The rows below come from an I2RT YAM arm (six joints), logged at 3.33 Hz.
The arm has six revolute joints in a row. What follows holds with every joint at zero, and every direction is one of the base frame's. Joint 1 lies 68.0 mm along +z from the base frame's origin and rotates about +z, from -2.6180 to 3.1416 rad. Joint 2 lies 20.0 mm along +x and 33.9 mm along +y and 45.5 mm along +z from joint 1 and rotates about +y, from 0.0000 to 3.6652 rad. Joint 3 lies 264.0 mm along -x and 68.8 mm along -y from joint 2 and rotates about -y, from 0.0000 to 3.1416 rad. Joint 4 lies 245.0 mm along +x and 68.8 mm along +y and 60.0 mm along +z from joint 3 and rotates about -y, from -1.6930 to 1.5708 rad. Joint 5 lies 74.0 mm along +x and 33.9 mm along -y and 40.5 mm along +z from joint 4 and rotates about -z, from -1.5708 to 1.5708 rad. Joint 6 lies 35.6 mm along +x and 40.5 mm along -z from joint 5 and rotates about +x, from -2.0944 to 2.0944 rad. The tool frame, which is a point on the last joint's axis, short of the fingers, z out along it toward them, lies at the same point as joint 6; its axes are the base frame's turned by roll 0.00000, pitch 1.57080 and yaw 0.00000 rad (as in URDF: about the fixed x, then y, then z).
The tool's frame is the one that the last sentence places.
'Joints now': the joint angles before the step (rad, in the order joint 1, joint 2, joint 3, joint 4, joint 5, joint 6). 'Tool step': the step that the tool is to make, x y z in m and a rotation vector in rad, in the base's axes. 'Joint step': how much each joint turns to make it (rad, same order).
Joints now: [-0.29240, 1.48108, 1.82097, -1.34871, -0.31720, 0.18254]
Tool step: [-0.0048, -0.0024, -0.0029, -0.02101, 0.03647, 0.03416]
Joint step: [-0.01388, 0.00059, -0.00073, -0.04601, 0.00185, -0.06002]
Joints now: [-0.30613, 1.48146, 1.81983, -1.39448, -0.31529, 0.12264]
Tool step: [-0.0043, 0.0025, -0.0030, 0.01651, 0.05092, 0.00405]
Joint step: [0.00420, 0.00031, -0.00116, -0.05193, -0.00038, 0.00039]
